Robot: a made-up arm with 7 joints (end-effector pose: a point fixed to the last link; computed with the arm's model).
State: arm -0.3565 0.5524 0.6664 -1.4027 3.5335 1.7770 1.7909
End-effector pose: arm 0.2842 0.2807 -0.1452 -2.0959 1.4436 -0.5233
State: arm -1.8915 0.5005 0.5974 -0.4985 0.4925 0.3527 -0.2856
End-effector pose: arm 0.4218 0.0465 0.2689 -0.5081 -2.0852 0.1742
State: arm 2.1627 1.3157 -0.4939 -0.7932 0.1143 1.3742 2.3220
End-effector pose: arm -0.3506 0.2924 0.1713 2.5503 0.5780 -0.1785
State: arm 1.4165 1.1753 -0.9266 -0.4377 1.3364 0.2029 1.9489
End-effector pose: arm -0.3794 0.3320 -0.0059 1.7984 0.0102 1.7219
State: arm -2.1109 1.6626 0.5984 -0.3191 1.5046 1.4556 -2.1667
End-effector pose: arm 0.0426 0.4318 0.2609 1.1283 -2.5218 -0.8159
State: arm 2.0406 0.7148 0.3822 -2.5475 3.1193 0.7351 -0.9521
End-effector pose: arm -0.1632 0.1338 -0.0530 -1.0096 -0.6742 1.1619
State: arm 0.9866 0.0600 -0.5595 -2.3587 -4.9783 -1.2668 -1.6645
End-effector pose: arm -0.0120 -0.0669 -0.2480 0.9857 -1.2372 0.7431
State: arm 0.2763 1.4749 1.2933 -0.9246 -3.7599 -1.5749 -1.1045
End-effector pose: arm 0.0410 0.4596 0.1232 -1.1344 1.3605 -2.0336
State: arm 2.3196 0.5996 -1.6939 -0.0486 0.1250 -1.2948 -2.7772
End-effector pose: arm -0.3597 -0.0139 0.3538 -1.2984 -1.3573 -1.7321
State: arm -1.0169 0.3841 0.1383 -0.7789 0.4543 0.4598 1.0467
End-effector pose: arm 0.4755 0.0721 -0.0856 -0.8681 -1.1524 0.9927
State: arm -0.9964 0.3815 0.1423 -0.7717 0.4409 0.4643 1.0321
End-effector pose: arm 0.4734 0.0753 -0.0965 -0.8290 -1.1396 0.9950
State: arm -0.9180 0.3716 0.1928 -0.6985 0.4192 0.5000 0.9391
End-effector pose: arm 0.4617 0.0947 -0.1460 -0.6734 -1.0287 1.0360
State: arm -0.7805 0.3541 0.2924 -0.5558 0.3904 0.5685 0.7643
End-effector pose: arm 0.4244 0.1251 -0.2337 -0.4393 -0.7741 1.0806
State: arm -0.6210 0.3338 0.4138 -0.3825 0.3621 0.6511 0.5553
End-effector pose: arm 0.3552 0.1486 -0.3274 -0.2550 -0.4190 1.0841
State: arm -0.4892 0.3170 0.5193 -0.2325 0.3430 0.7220 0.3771
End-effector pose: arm 0.2803 0.1556 -0.3925 -0.1882 -0.0975 1.0593
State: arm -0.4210 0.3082 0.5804 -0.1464 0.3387 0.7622 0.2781
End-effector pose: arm 0.2359 0.1537 -0.4209 -0.1935 0.0794 1.0430
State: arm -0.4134 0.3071 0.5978 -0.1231 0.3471 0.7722 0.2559
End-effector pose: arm 0.2284 0.1523 -0.4251 -0.2096 0.1154 1.0463
